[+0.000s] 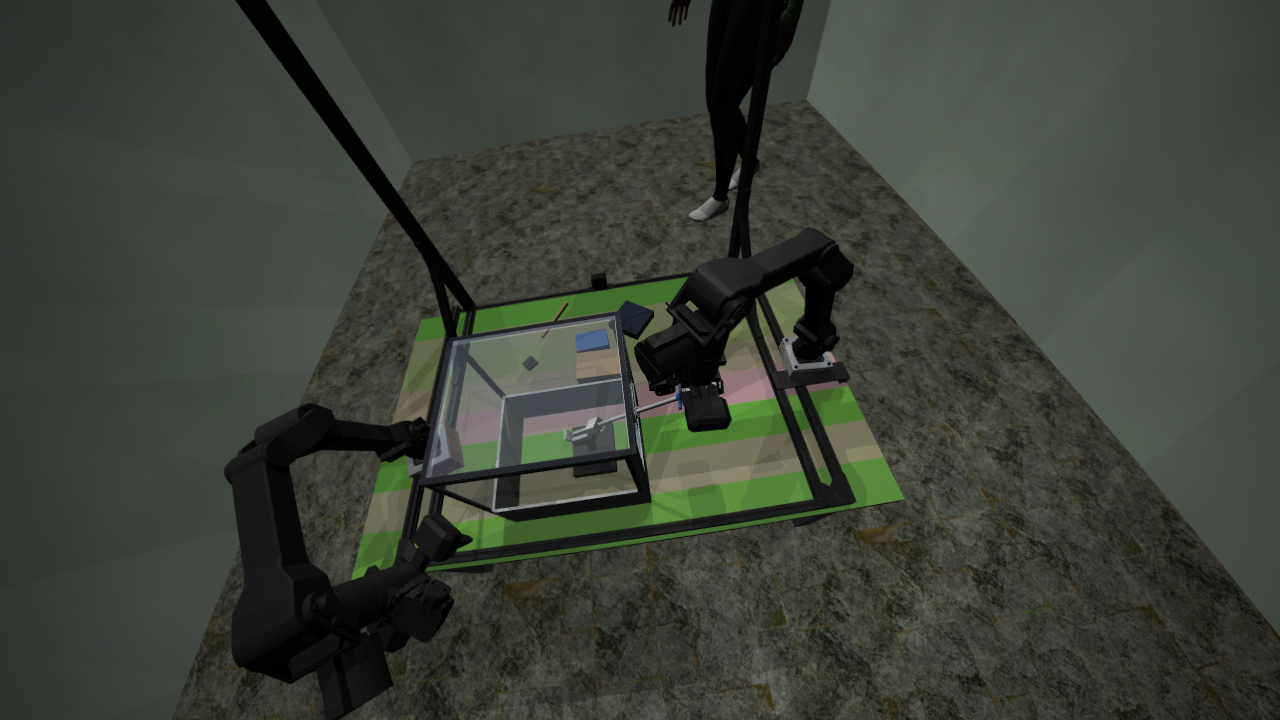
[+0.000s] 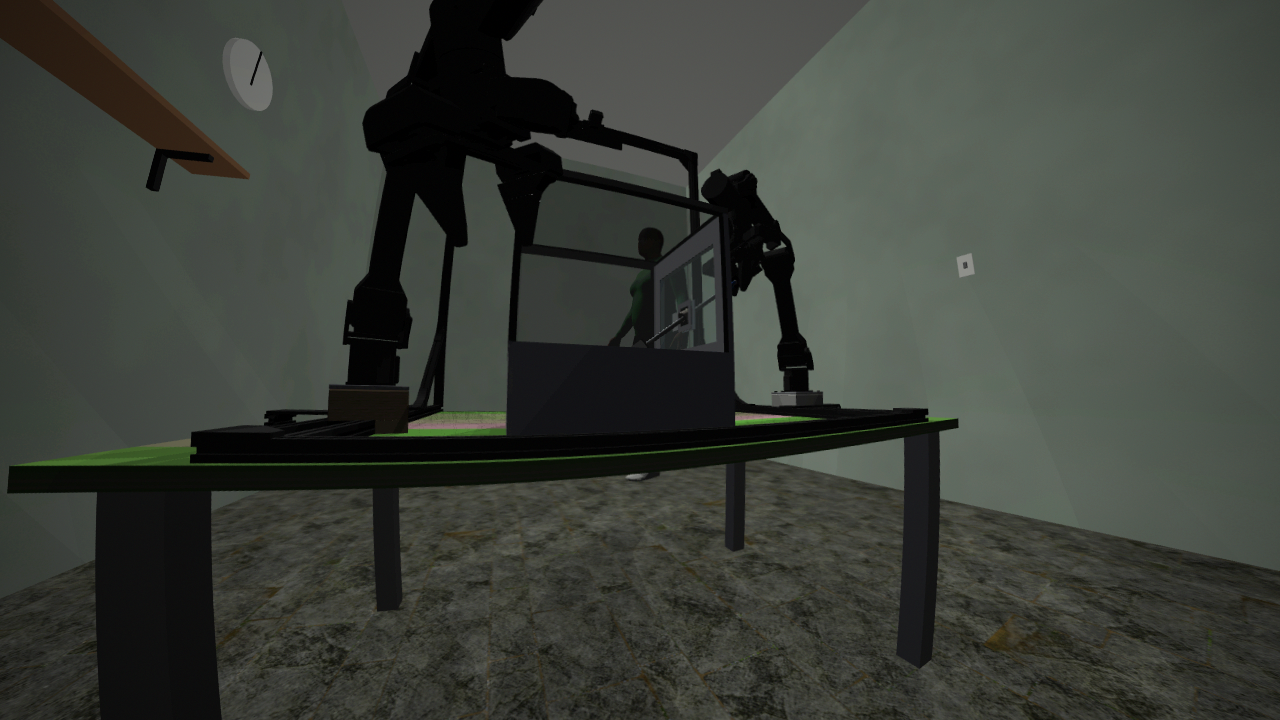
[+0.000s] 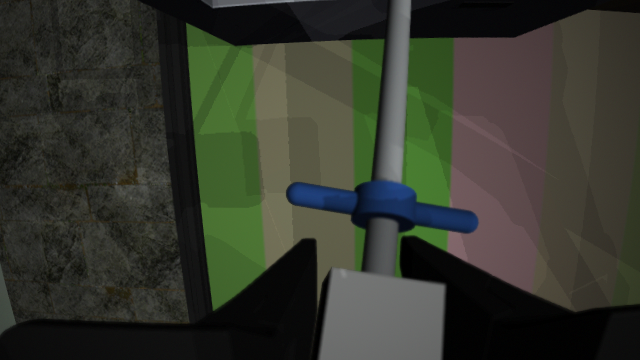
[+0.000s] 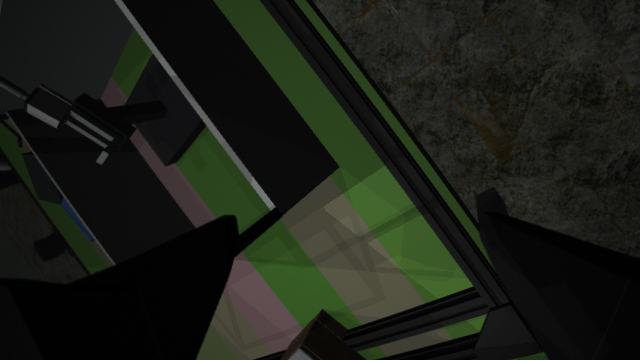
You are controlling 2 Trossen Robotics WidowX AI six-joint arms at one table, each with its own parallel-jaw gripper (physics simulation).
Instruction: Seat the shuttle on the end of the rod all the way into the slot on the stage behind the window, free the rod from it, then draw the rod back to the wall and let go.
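Where they show: left gripper, fingertip midpoint: [image 1: 690,402] [image 2: 738,293] [image 3: 358,251]; right gripper, fingertip midpoint: [image 1: 458,563] [image 2: 498,246] [image 4: 359,225]; left arm's base, origin of the base link: [image 1: 807,351] [image 2: 796,391]; right arm's base, origin of the base link: [image 2: 371,385].
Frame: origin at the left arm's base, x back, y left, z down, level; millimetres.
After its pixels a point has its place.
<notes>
The grey rod [image 1: 652,409] {x -399, y 196, z -170 mm} [image 3: 391,107] {x -372, y 195, z -192 mm} [image 2: 666,330] runs from my left gripper through the window wall [image 1: 632,400] {x -433, y 188, z -193 mm} [image 2: 725,300] {x -436, y 319, z -137 mm} of the glass enclosure [image 1: 440,400] {x -734, y 207, z -290 mm}. The grey shuttle [image 1: 583,430] is on the rod's tip and rests on top of the dark stage [image 1: 596,463] {x -481, y 323, z -276 mm}; I cannot tell how deep it sits in the slot. My left gripper [image 1: 697,400] {x -330, y 201, z -192 mm} [image 3: 358,251] {x -330, y 201, z -192 mm} is just outside the wall, shut on the rod's grey handle block [image 3: 386,321] {x -332, y 196, z -232 mm}, behind its blue cross bar [image 3: 386,205] {x -350, y 196, z -213 mm} [image 1: 679,397] {x -349, y 200, z -212 mm}. My right gripper [image 1: 440,536] [image 4: 359,225] {x -740, y 430, z -134 mm} is open and empty over the table's front left corner.
Inside the enclosure a blue block [image 1: 593,340] {x -553, y -117, z 20 mm} lies on a tan block, and a small dark cube [image 1: 529,363] {x -739, y -71, z 37 mm} sits nearby. A dark blue pad [image 1: 635,317] {x -432, y -195, z 33 mm} lies behind the enclosure. A person [image 1: 730,107] stands beyond the table. Black frame rails [image 1: 809,443] {x -60, y 226, z 39 mm} ring the striped mat.
</notes>
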